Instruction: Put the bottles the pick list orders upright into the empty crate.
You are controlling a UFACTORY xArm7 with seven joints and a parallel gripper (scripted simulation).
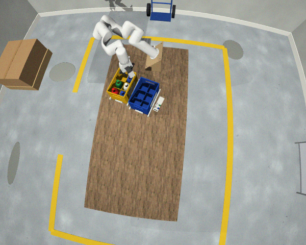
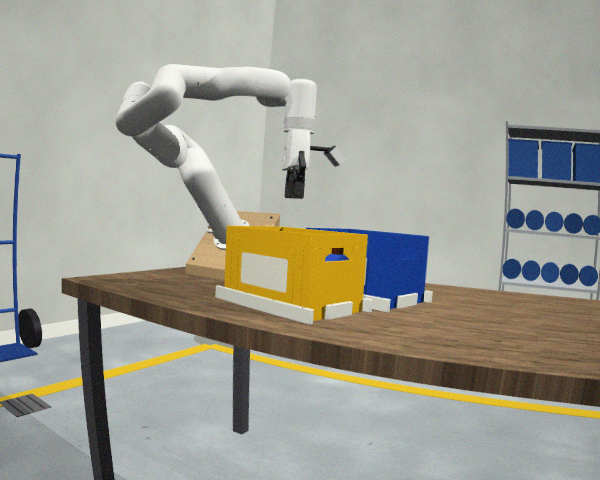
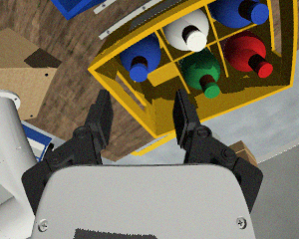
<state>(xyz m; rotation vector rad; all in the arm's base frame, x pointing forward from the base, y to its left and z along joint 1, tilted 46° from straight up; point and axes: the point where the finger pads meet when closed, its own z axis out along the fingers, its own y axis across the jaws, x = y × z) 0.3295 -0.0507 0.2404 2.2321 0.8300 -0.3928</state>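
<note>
My gripper is now 6 cm short of the white-label bottle, 3 cm to the left of it and 18 cm above it. Also, from my hand: green-label bottle 3 cm ahead, 12 cm to the right, 18 cm below; blue-label bottle 15 cm ahead, 6 cm to the right, 18 cm below; yellow crate 5 cm ahead, 7 cm to the right, 18 cm below.
</note>
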